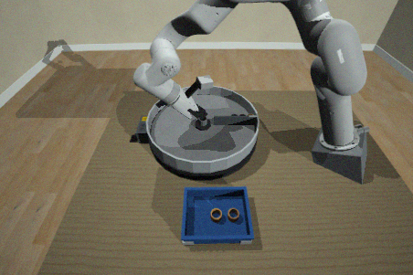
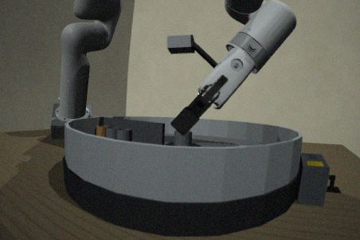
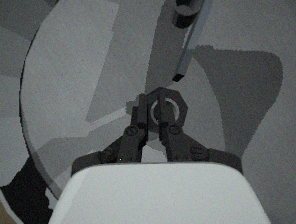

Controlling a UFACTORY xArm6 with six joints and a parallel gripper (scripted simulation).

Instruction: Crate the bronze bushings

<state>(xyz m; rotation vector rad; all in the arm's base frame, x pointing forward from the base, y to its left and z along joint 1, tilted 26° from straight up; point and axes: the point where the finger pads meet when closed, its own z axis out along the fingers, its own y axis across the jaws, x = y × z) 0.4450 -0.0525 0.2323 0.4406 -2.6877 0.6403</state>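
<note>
Now: hand 5 cm above the grey turning table, 1 cm to the right of it and 1 cm past it. Also, from my hand: blue crate (35 cm to the left, 8 cm below, 6 cm behind).
</note>
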